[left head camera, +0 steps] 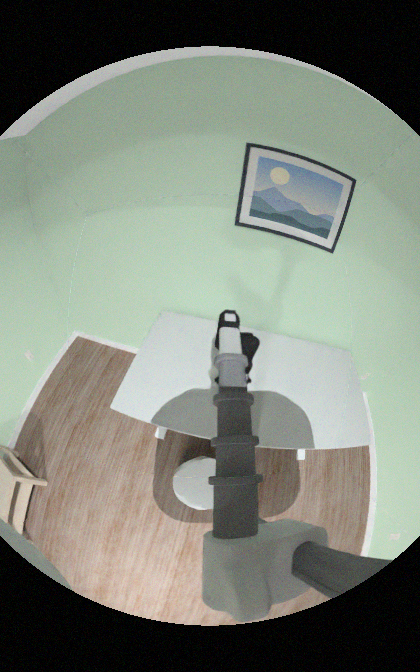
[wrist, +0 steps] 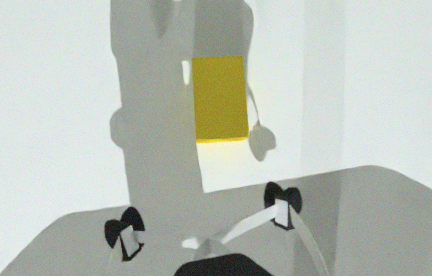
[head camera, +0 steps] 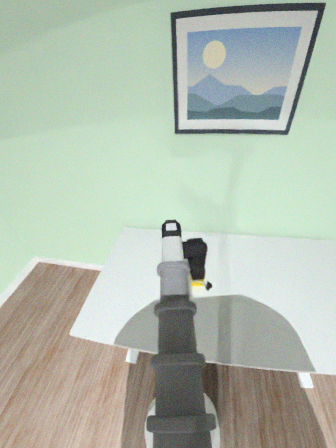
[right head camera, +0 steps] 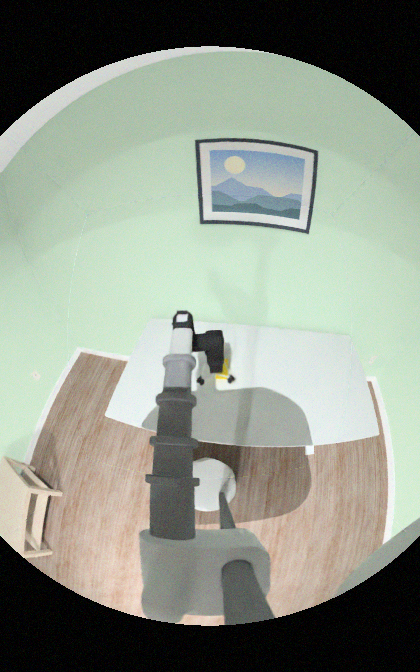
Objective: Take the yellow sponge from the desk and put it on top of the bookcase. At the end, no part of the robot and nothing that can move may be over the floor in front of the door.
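Frame: origin at the robot's base, x ahead, y left, z up, level; metres.
Where they show: gripper, fingertip midpoint: [wrist: 204, 210] [head camera: 193, 289].
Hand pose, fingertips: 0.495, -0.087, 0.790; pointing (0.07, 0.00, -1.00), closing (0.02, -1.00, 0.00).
Note:
After its pixels a point has its place, as x, y, z.
The yellow sponge [head camera: 198, 283] {0.565, -0.126, 0.717} [right head camera: 226, 369] [wrist: 220, 100] {0.610, -0.125, 0.736} lies flat on the white desk [head camera: 280, 280] {0.559, -0.581, 0.691} [left head camera: 320, 390] [right head camera: 310, 370] [wrist: 50, 100] {0.654, 0.098, 0.692}. In the head view my arm and wrist cover most of it, and in the left head view it is hidden. My gripper [right head camera: 215, 380] [wrist: 204, 210] {0.495, -0.087, 0.790} is open and empty, above the desk. In the wrist view the sponge shows beyond the fingertips, between their left and right positions, apart from both. No bookcase can be made out for certain, and the door does not show in these views.
A pale wooden piece of furniture [right head camera: 12, 510] stands at the far left; I cannot tell whether it is the bookcase. A framed picture [head camera: 245, 75] {0.978, -0.346, 1.570} [left head camera: 295, 197] [right head camera: 256, 185] hangs on the green wall behind the desk. My extended arm [left head camera: 234, 460] [right head camera: 172, 460] reaches over the desk's front edge.

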